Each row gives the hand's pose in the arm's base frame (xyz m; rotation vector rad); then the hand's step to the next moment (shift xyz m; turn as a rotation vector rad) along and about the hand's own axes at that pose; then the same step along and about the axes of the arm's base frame.
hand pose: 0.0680 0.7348 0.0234 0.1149 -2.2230 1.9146
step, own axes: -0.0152 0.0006 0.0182 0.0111 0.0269 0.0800
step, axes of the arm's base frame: 0.0128 -0.0190 -0.0062 -0.0243 -0.0738 -0.0348
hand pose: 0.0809 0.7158 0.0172 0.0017 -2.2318 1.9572
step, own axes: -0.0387 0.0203 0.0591 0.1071 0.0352 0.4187
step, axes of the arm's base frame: 0.0282 -0.0597 -0.0322 -0.1635 -0.3952 -0.0718
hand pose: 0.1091 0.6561 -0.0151 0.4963 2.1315 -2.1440
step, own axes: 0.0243 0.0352 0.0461 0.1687 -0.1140 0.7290
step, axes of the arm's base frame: -0.0211 -0.0423 -0.0415 -0.3168 -0.6857 0.0482
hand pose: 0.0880 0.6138 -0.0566 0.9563 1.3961 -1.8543
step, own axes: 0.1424 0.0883 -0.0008 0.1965 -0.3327 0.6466
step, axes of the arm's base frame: -0.0052 -0.0287 -0.1650 -0.4961 -0.5532 0.1234
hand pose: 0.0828 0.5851 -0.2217 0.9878 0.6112 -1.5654
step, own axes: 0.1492 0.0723 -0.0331 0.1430 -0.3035 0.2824
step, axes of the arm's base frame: 0.0758 -0.0689 -0.1345 -0.3702 -0.2347 -0.0145
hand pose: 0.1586 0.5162 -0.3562 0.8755 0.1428 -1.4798
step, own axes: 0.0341 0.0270 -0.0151 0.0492 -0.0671 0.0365
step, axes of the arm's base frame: 0.0354 -0.0224 -0.0191 -0.0684 -0.0508 -0.0315
